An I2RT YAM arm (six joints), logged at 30 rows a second.
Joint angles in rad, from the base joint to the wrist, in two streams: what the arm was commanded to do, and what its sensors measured. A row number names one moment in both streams.
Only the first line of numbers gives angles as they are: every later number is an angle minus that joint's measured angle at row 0.
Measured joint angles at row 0:
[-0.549 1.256 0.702 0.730 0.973 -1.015]
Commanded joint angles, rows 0 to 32:
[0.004 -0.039 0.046 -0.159 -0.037 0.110]
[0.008 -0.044 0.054 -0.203 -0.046 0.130]
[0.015 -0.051 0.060 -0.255 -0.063 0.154]
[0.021 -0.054 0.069 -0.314 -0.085 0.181]
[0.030 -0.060 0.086 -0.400 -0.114 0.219]
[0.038 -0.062 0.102 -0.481 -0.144 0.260]
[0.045 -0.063 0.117 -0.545 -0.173 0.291]
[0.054 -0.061 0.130 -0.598 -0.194 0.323]
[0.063 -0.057 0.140 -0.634 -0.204 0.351]
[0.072 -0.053 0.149 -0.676 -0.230 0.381]
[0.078 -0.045 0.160 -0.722 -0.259 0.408]
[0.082 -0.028 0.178 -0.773 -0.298 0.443]
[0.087 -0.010 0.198 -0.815 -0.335 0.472]
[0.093 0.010 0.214 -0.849 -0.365 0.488]
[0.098 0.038 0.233 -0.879 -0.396 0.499]
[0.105 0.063 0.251 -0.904 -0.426 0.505]
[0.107 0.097 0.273 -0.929 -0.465 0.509]
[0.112 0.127 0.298 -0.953 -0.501 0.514]
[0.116 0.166 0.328 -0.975 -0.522 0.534]
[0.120 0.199 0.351 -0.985 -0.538 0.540]
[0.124 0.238 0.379 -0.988 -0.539 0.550]
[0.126 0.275 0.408 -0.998 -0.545 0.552]
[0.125 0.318 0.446 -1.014 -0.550 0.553]
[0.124 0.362 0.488 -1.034 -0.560 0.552]
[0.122 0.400 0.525 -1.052 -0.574 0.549]
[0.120 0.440 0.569 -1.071 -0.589 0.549]
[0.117 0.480 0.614 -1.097 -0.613 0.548]
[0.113 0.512 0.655 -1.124 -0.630 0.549]
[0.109 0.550 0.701 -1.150 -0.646 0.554]
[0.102 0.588 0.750 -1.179 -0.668 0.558]
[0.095 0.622 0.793 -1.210 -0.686 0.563]
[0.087 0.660 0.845 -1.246 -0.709 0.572]
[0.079 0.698 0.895 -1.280 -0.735 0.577]
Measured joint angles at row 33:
[0.102 0.631 0.786 -1.141 -0.635 0.539]
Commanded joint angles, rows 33 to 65:
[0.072 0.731 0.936 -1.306 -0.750 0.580]
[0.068 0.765 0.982 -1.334 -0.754 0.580]
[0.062 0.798 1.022 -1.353 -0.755 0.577]
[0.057 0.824 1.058 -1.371 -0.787 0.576]
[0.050 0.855 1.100 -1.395 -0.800 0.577]
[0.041 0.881 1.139 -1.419 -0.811 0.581]
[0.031 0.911 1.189 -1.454 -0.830 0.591]
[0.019 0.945 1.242 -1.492 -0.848 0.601]
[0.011 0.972 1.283 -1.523 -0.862 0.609]
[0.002 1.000 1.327 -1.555 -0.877 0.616]
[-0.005 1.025 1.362 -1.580 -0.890 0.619]
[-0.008 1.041 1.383 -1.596 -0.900 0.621]
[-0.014 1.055 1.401 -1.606 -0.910 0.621]
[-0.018 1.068 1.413 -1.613 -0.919 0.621]
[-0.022 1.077 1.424 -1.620 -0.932 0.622]
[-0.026 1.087 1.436 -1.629 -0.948 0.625]
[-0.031 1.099 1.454 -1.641 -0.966 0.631]
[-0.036 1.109 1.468 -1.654 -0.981 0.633]
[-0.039 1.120 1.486 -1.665 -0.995 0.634]
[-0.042 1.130 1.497 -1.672 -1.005 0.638]
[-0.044 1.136 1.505 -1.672 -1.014 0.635]
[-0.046 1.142 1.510 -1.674 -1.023 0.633]
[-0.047 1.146 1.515 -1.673 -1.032 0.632]
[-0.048 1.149 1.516 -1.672 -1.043 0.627]
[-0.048 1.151 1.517 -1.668 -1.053 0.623]
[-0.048 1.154 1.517 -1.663 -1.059 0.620]
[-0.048 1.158 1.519 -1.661 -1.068 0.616]
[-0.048 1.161 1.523 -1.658 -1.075 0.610]
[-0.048 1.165 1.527 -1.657 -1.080 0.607]
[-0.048 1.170 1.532 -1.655 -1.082 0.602]
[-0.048 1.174 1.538 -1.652 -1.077 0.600]
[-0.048 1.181 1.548 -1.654 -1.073 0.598]
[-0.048 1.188 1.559 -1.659 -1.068 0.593]
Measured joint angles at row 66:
[-0.047 1.154 1.525 -1.637 -1.046 0.609]
